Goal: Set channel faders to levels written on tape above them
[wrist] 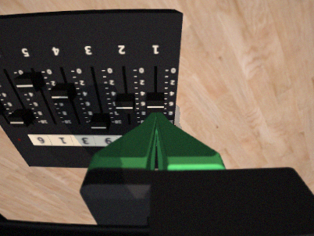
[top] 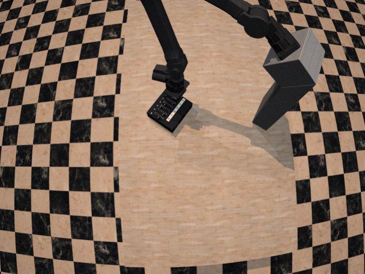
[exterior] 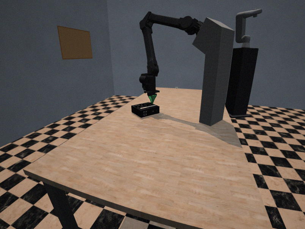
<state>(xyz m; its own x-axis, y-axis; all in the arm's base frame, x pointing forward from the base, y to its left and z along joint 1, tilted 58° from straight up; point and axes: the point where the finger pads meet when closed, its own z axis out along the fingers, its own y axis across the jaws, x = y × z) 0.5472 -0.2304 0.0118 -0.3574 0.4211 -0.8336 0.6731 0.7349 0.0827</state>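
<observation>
Right now my hand is 30 mm short of the channel 2 fader cap. Also, from my hand: channel 3 fader cap 40 mm ahead, 20 mm to the left; channel 4 fader cap 70 mm ahead, 10 mm to the left; channel 5 fader cap 90 mm ahead, 10 mm to the left.
</observation>
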